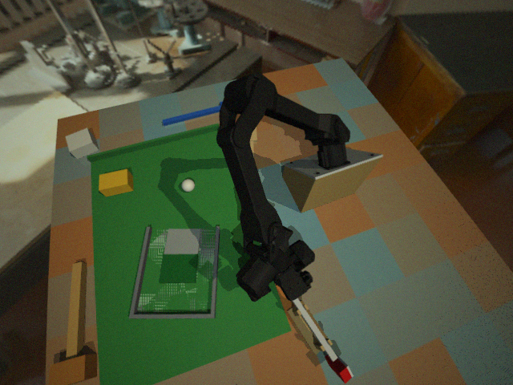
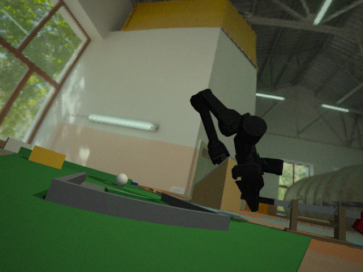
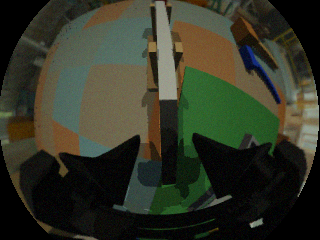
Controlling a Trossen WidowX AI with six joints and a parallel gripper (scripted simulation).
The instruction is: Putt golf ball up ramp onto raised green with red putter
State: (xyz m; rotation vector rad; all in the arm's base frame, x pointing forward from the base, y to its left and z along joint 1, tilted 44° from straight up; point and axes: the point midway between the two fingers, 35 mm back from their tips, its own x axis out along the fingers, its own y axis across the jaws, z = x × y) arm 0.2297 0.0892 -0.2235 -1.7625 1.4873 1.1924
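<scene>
Right now the red putter is 40 mm behind my gripper tip, 110 mm to the left of it and 30 mm above it. The rest, counted from my gripper tip: white golf ball (190 mm ahead, 370 mm to the right, 10 mm below); low wooden stand (40 mm behind, 130 mm to the left); wooden paddle (60 mm behind, 480 mm to the right, 30 mm below).
</scene>
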